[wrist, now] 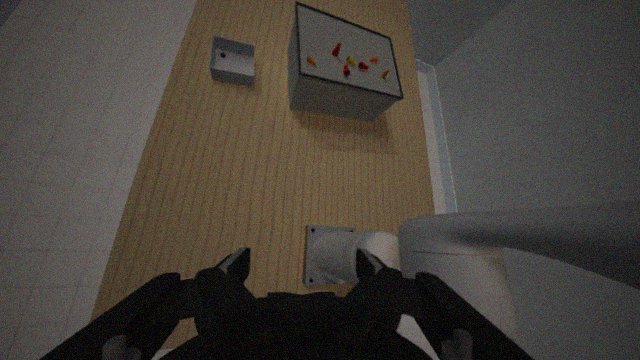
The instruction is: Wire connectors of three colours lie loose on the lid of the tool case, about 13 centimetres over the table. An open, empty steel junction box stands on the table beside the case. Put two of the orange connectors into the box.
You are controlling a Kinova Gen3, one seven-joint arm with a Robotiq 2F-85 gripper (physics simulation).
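Frame: origin at the arm's base, x down, y right, z back, level; metres.
Seen in the pictures: gripper, fingertip midpoint: [304, 260]; arm's base at its link origin: [329, 252].
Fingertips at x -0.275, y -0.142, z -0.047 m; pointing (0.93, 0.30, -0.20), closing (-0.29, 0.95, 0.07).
Offsets run from my fingertips to a thing's top centre. Level surfaces: height alone.
The tool case @(dy +0.197, dx +0.160, dz -0.461 m) [345, 30] stands at the top of the wrist view, with loose connectors on its pale, dark-edged lid. One orange connector @(dy +0.078, dx +0.152, dz -0.385 m) [311, 61] lies near the lid's left edge. A second orange connector @(dy +0.262, dx +0.152, dz -0.451 m) [374, 60] and a third orange connector @(dy +0.288, dx +0.142, dz -0.407 m) [385, 74] lie toward the right. Three red connectors @(dy +0.143, dx +0.137, dz -0.434 m) [337, 49] @(dy +0.168, dx +0.148, dz -0.387 m) [346, 70] @(dy +0.223, dx +0.148, dz -0.415 m) [363, 66] and a yellow connector @(dy +0.187, dx +0.149, dz -0.420 m) [351, 61] lie between them. The open steel junction box @(dy -0.096, dx +0.261, dz -0.452 m) [233, 77] stands on the table left of the case, with no connector visible inside. My gripper [304, 260] is open and empty, far from the case and the box.
The wooden table @(dx +0.299 m) [225, 165] runs up the view. The arm's base plate [310, 255] and pale arm links [450, 255] are at the lower right. A grey wall [540, 125] is at the right, beyond the table edge. Pale tiled floor [75, 150] is at the left.
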